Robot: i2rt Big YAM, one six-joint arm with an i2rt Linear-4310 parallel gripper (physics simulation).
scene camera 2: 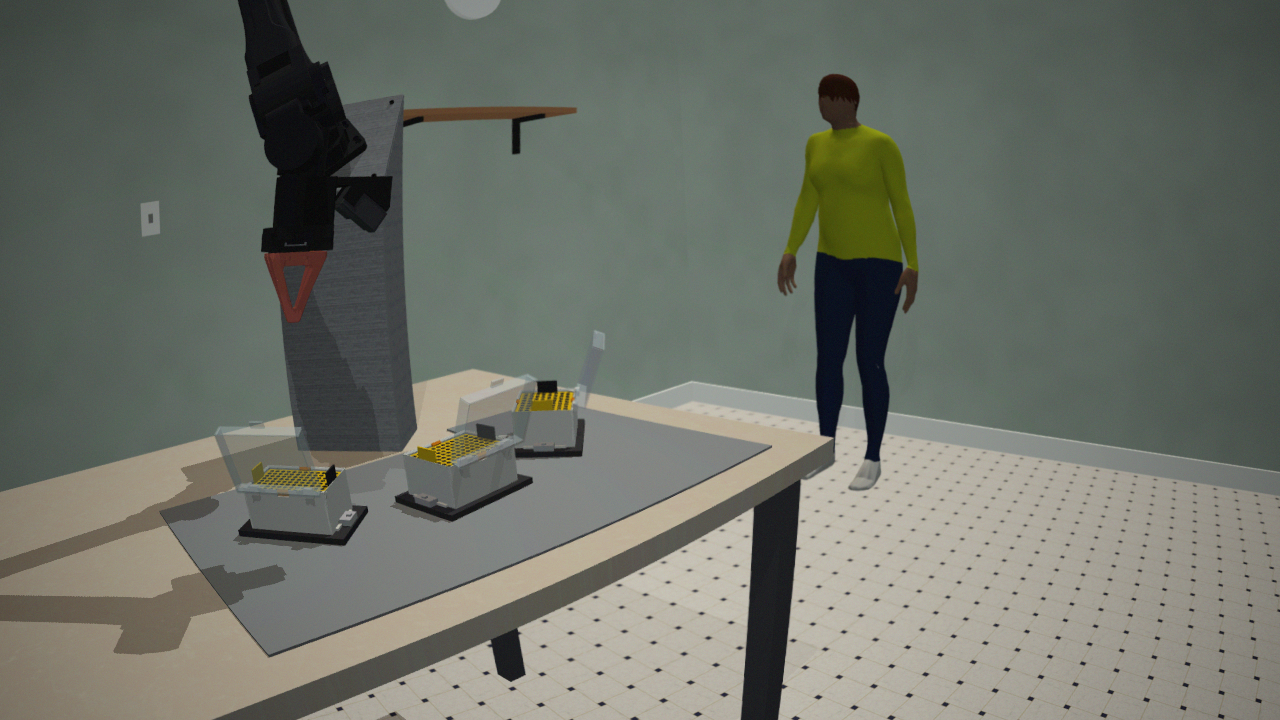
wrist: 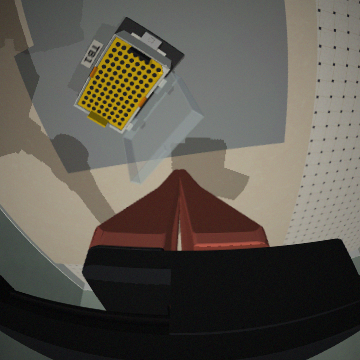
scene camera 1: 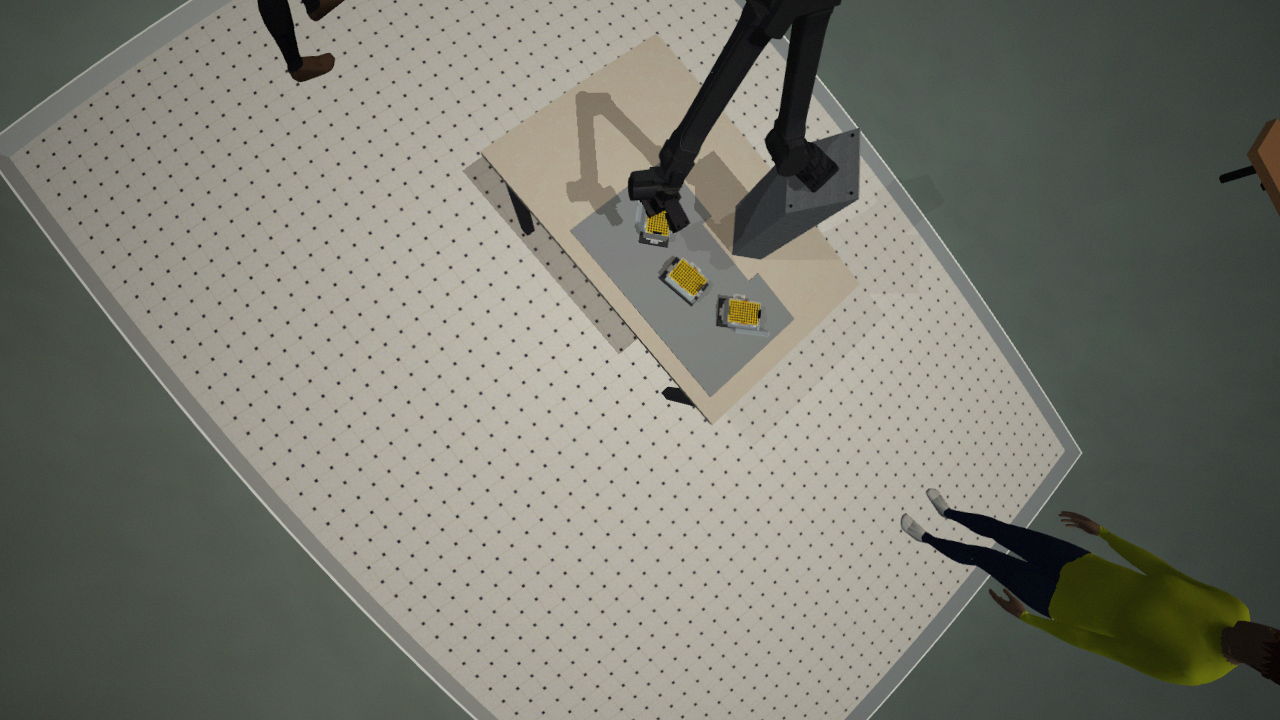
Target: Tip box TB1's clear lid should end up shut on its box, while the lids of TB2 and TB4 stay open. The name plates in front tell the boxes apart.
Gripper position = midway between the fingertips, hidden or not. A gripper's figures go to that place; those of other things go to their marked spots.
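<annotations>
My gripper (wrist: 179, 178) is 0.13 m from the lens, while a clear lid (wrist: 171, 112) is 0.28 m from the lens. I also see a grey mat (wrist: 235, 66), and it is 0.37 m from the lens. The marked spot on the clear lid and the one on the grey mat are 0.14 m apart.
</annotations>
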